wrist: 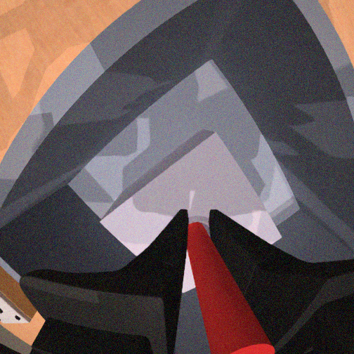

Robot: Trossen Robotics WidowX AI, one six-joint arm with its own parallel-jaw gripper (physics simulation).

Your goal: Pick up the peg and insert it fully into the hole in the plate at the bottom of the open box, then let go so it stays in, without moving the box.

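Note:
The red peg [222, 295] is between the fingers of my gripper [197, 215], which is shut on it. Its near end shows at the bottom of the wrist view; its far end is at the hole's visible edge. The pale plate [200, 170] lies at the bottom of the open grey box [270, 55]. A grey curved edge of the hole [199, 218] shows just beyond the peg and between the fingertips. The rest of the hole is hidden by the peg and fingers, so how deep the peg's tip sits cannot be told.
The dark box walls rise around the plate on the left, top and right. An orange patterned table top [17, 60] shows outside the box. A brown and white object with black marks [15, 300] is at the lower left, outside the box.

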